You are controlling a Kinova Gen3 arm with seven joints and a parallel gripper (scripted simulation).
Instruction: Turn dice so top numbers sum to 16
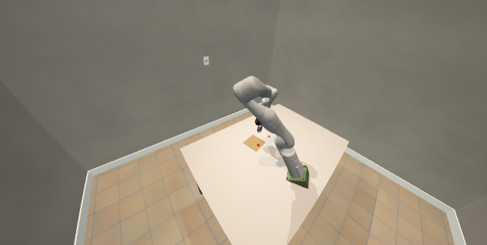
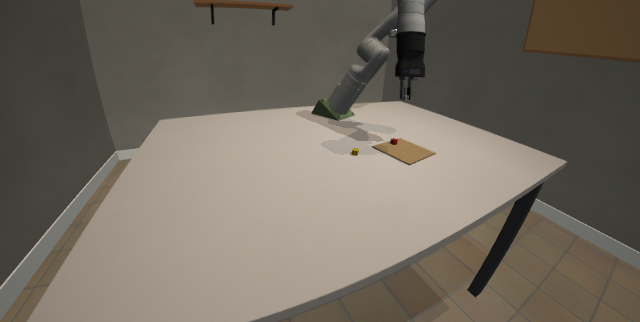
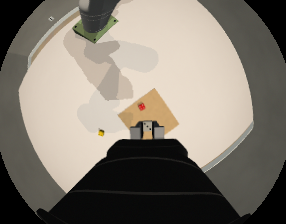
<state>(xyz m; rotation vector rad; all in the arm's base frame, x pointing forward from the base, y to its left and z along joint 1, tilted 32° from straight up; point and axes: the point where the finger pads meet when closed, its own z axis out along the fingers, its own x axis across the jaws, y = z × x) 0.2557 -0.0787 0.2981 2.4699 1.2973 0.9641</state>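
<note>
My hand is 30 mm short of the tan mat and 170 mm above it. Round my hand: white die 10 mm below; then red die 20 mm behind, 160 mm below; then yellow die 20 mm behind, 160 mm to the right, 160 mm below.
</note>
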